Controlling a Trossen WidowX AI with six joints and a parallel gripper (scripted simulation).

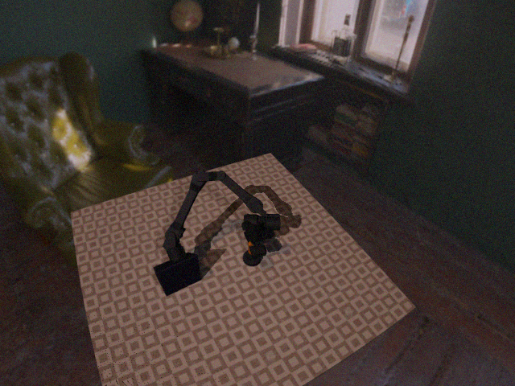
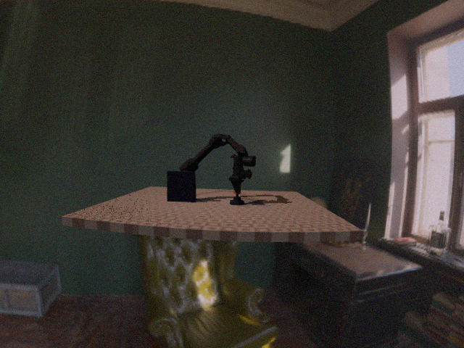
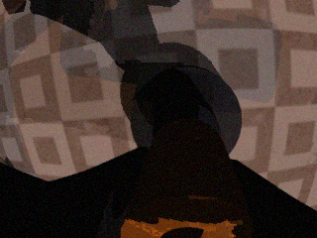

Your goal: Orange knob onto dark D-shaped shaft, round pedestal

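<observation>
My gripper tip is now 2 cm below the knob. Round my gripper tip: pedestal (4 cm below).
</observation>
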